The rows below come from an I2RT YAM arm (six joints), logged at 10 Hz.
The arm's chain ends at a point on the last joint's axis. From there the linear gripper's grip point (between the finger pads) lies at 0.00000 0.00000 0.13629 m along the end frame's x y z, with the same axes.
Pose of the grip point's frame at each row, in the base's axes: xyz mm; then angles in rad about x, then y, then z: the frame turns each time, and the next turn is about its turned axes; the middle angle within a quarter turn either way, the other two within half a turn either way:
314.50 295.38 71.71 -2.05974 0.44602 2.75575
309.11 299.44 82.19 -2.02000 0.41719 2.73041
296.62 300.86 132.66 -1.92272 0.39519 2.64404
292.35 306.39 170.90 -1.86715 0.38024 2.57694
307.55 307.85 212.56 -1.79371 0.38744 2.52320
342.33 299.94 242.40 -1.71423 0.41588 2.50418
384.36 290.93 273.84 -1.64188 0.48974 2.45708
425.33 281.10 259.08 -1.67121 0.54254 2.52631
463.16 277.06 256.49 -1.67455 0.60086 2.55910
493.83 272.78 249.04 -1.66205 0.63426 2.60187
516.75 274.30 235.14 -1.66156 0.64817 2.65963
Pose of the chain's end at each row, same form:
255.71 186.83 129.46 -2.05974 0.44602 2.75575
253.89 187.20 136.30 -2.02000 0.41719 2.73041
244.15 182.78 176.02 -1.92272 0.39519 2.64404
241.77 185.35 207.86 -1.86715 0.38024 2.57694
256.06 184.78 240.46 -1.79371 0.38744 2.52320
287.27 176.55 260.22 -1.71423 0.41588 2.50418
320.25 170.96 282.38 -1.64188 0.48974 2.45708
354.96 164.97 270.78 -1.67121 0.54254 2.52631
386.11 165.25 268.13 -1.67455 0.60086 2.55910
413.07 163.45 259.04 -1.66205 0.63426 2.60187
434.47 166.10 244.99 -1.66156 0.64817 2.65963

